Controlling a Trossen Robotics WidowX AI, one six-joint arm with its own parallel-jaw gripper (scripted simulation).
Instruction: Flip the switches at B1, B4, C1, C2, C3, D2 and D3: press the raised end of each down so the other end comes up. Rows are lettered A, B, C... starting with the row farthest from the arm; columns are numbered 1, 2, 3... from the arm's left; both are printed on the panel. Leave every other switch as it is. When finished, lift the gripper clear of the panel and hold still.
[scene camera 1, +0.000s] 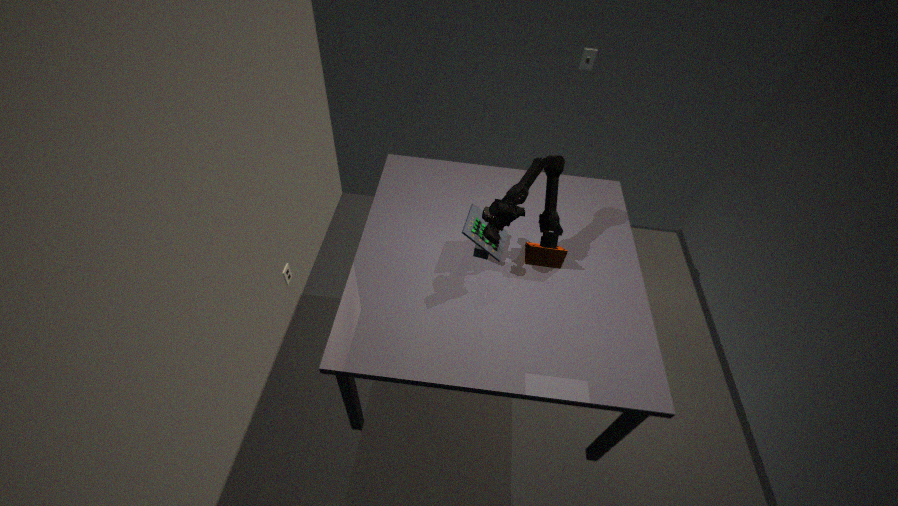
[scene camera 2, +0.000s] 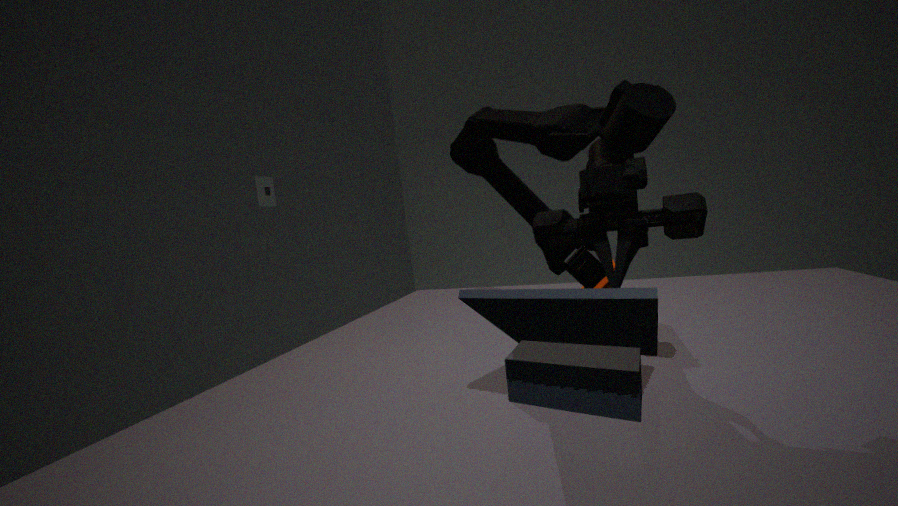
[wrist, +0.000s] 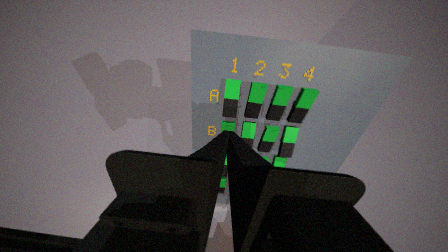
Labels:
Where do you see the gripper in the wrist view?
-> At 228, 135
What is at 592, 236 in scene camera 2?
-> The gripper.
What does the gripper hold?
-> Nothing.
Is the gripper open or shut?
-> Shut.

